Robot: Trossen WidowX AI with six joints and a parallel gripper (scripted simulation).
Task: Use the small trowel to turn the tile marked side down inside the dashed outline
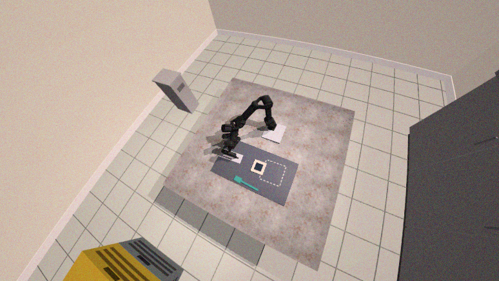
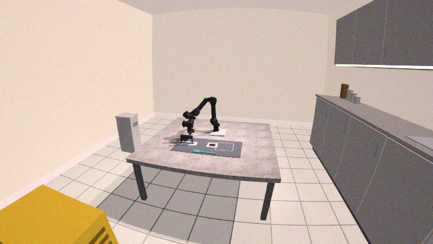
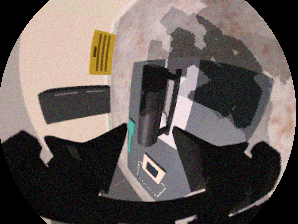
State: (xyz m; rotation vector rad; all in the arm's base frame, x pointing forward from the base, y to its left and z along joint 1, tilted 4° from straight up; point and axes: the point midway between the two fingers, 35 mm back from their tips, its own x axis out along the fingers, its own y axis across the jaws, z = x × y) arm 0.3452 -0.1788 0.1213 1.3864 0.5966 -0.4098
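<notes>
Now: gripper tip 2 cm short of the dark mat, 21 cm to the right of it and 11 cm above it. The rest, counted from my gripper tip: teal trowel (16 cm ahead, 20 cm to the left, 8 cm below); then tile (24 cm to the left, 8 cm below).
</notes>
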